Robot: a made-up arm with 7 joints. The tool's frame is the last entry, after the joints. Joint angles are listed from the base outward. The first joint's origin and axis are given. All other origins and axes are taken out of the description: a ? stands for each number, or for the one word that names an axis. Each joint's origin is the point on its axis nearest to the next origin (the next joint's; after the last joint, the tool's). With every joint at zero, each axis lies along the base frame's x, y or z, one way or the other. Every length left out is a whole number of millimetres.
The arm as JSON. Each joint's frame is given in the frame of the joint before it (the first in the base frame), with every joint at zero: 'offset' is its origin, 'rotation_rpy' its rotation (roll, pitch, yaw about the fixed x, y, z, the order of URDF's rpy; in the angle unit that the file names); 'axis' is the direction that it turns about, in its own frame. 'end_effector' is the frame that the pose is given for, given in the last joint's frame.
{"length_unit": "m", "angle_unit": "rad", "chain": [
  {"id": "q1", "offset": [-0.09, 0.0, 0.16], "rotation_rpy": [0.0, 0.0, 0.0], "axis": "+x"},
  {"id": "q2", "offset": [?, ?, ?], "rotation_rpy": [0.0, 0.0, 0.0], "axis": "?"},
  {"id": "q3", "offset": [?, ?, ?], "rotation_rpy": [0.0, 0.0, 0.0], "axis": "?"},
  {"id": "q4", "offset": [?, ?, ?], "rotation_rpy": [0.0, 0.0, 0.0], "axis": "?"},
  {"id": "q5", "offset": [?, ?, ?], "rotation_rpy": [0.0, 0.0, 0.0], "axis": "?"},
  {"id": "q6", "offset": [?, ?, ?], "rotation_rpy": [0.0, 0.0, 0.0], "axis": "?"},
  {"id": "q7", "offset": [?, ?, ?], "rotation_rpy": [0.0, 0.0, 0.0], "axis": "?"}
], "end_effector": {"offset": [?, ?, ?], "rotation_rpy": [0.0, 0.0, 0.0]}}
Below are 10 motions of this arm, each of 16 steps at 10 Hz.
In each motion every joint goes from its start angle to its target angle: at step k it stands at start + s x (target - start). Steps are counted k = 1, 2, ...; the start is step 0. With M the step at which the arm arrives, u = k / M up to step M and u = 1 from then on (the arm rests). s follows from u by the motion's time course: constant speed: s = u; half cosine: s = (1 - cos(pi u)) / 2; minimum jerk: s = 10 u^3 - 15 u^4 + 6 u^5.
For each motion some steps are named. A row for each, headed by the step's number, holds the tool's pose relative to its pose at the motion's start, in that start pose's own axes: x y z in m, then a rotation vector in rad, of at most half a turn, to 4 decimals.
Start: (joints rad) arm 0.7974 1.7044 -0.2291 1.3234 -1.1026 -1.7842 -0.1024
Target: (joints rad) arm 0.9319 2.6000 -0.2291 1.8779 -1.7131 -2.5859 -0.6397
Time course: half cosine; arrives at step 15
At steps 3, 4, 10, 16:
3: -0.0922 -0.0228 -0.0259 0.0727 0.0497 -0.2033
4: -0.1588 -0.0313 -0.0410 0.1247 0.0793 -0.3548
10: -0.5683 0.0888 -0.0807 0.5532 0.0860 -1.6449
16: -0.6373 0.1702 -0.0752 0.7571 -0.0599 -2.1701

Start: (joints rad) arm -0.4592 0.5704 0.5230 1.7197 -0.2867 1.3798 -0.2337
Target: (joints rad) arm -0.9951 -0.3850 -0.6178 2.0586 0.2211 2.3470 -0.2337
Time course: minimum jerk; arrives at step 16
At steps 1, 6, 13, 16:
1: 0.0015 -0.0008 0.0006 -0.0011 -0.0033 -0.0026
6: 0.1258 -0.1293 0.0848 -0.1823 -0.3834 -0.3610
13: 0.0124 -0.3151 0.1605 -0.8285 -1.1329 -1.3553
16: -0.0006 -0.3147 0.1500 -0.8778 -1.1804 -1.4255

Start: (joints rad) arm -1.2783 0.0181 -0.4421 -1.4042 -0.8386 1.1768 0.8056
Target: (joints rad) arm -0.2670 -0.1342 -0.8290 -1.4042 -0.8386 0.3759 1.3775
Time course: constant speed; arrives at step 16
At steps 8, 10, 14, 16:
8: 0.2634 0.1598 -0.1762 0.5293 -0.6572 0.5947
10: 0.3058 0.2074 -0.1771 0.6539 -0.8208 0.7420
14: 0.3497 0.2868 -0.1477 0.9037 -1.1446 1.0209
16: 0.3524 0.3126 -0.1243 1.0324 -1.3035 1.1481

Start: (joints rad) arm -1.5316 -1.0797 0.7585 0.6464 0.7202 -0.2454 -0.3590
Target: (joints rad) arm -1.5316 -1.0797 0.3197 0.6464 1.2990 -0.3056 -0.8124
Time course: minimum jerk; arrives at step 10
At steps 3, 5, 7, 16:
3: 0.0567 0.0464 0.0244 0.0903 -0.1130 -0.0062
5: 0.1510 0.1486 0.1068 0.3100 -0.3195 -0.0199
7: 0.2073 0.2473 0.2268 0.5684 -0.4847 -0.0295
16: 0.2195 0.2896 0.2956 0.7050 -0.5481 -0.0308

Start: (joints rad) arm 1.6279 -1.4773 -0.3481 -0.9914 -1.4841 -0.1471 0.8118
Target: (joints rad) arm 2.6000 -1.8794 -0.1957 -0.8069 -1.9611 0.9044 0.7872
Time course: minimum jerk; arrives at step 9
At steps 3, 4, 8, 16:
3: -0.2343 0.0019 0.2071 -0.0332 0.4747 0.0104
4: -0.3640 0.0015 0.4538 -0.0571 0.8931 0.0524
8: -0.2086 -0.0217 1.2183 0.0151 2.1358 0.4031
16: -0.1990 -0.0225 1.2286 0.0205 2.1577 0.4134

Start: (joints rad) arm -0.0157 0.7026 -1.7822 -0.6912 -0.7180 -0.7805 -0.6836
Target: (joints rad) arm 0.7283 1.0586 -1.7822 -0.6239 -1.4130 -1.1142 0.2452
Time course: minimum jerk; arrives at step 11
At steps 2, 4, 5, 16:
2: -0.0193 0.0146 -0.0120 0.0320 0.0381 0.0065
4: -0.1115 0.1026 -0.0502 0.2105 0.2005 0.0501
5: -0.1780 0.1847 -0.0558 0.3699 0.2994 0.0948
16: -0.3598 0.5051 0.1080 1.0758 0.4591 0.3099

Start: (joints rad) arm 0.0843 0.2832 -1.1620 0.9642 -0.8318 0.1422 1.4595
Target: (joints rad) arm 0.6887 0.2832 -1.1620 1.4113 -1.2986 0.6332 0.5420
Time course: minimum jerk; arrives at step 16
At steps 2, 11, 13, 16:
2: 0.0034 -0.0047 0.0048 -0.0018 -0.0016 -0.0086
11: 0.1125 -0.2352 0.3306 -0.2330 -0.0476 -0.3682
13: 0.1198 -0.2682 0.4016 -0.3034 -0.0610 -0.4220
16: 0.1219 -0.2797 0.4295 -0.3320 -0.0675 -0.4422

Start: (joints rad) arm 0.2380 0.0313 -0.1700 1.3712 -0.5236 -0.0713 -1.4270
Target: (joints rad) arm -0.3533 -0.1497 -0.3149 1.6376 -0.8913 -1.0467 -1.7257
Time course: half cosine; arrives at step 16
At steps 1, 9, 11, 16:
1: 0.0016 -0.0012 -0.0042 -0.0016 0.0063 -0.0038
9: 0.0974 -0.1127 -0.1853 -0.1291 0.3683 -0.2885
11: 0.1245 -0.1585 -0.2077 -0.1745 0.4705 -0.3972
16: 0.1556 -0.2169 -0.2133 -0.2292 0.5911 -0.5458

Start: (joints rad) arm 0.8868 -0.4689 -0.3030 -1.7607 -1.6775 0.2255 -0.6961
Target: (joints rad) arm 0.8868 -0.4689 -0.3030 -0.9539 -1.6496 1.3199 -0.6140
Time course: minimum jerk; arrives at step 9
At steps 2, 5, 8, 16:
2: 0.0347 -0.0002 0.0310 -0.0577 -0.0716 0.0649
5: 0.1950 0.1056 0.3122 -0.3736 -0.6488 0.4584
8: 0.1629 0.2348 0.5449 -0.5042 -1.1493 0.6548
16: 0.1597 0.2383 0.5516 -0.5067 -1.1651 0.6591

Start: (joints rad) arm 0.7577 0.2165 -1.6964 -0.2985 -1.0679 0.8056 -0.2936
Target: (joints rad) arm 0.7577 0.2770 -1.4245 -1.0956 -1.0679 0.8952 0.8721
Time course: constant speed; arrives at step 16
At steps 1, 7, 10, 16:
1: -0.0144 -0.0199 0.0026 -0.0410 0.0292 0.0584
7: -0.1029 -0.1376 0.0416 -0.2520 0.2536 0.4092
10: -0.1467 -0.1938 0.0772 -0.3314 0.3954 0.5794
16: -0.2276 -0.2942 0.1820 -0.4261 0.7307 0.8918

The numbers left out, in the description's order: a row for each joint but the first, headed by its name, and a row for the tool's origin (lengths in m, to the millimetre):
q2: xyz 0.0 0.32 0.04, axis +z
q3: xyz -0.02 0.3 0.0, axis +y
q4: xyz -0.07 0.0 0.25, axis +x
q5: xyz 0.0 -0.02 -0.01, axis -y
q6: xyz 0.07 0.0 -0.12, axis -x
q7: xyz 0.0 -0.25 -0.37, axis +z
tool: xyz 0.09 0.01 0.0

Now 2 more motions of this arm.
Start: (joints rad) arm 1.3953 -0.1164 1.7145 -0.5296 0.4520 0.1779 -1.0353
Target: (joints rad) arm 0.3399 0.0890 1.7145 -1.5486 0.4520 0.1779 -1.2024
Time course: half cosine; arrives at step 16
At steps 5, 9, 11, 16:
5: 0.1327 -0.0250 0.0586 -0.2688 -0.1948 -0.0933
9: 0.3196 -0.0290 0.1847 -0.7758 -0.4457 -0.1582
11: 0.4046 -0.0052 0.2331 -1.0324 -0.5241 -0.1415
16: 0.5163 0.0394 0.2606 -1.3485 -0.5757 -0.0731

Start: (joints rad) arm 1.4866 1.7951 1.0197 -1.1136 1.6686 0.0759 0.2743
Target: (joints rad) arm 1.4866 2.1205 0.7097 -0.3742 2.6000 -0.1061 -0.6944
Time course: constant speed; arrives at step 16
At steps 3, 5, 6, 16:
3: 0.0777 -0.0477 0.0753 -0.0565 -0.2215 -0.2744
5: 0.1182 -0.0807 0.1389 -0.0761 -0.3809 -0.4485
6: 0.1344 -0.0969 0.1743 -0.0801 -0.4638 -0.5323
16: 0.1175 -0.2022 0.5975 0.1102 -1.3819 -1.2034

